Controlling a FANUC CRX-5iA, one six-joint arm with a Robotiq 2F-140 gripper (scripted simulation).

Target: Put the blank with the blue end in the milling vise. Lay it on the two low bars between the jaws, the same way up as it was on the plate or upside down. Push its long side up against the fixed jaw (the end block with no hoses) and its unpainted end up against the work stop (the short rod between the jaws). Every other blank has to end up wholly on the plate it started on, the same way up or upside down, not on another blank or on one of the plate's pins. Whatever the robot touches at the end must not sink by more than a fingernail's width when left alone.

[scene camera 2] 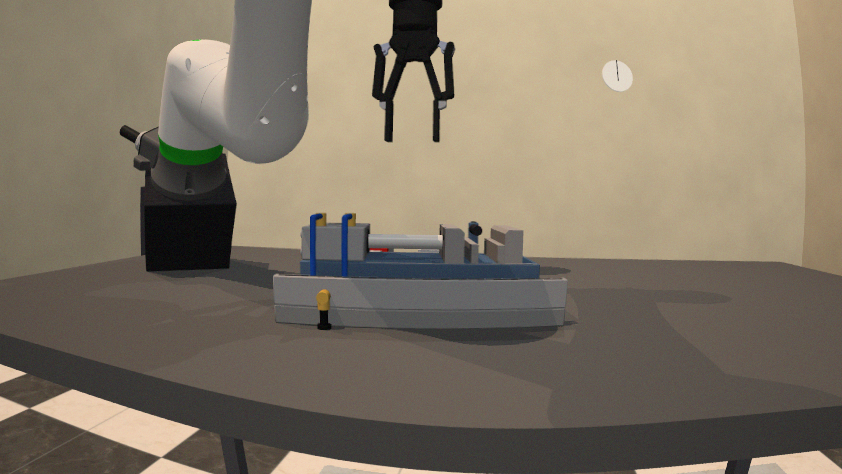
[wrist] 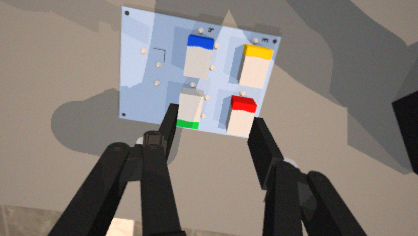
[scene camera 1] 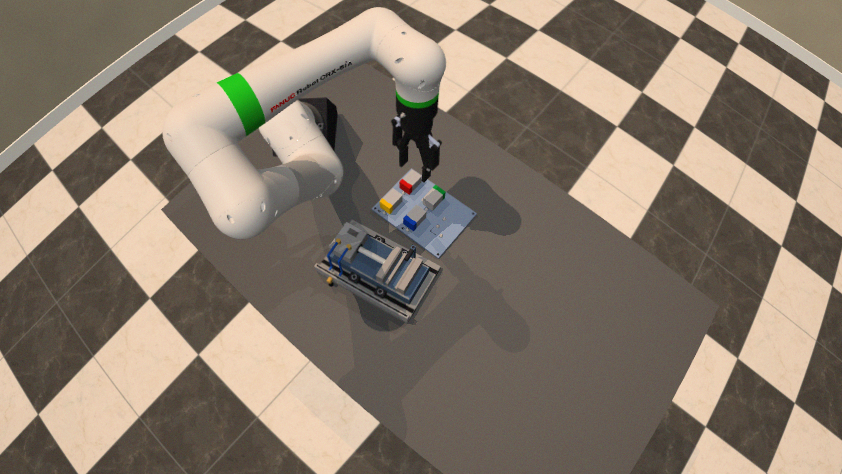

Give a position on a green-ended blank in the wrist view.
At 190,101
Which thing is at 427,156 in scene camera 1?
The gripper.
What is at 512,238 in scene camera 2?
A fixed jaw.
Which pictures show the gripper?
Scene camera 2, the wrist view and scene camera 1: all of them.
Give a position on a yellow-ended blank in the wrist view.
At 255,60
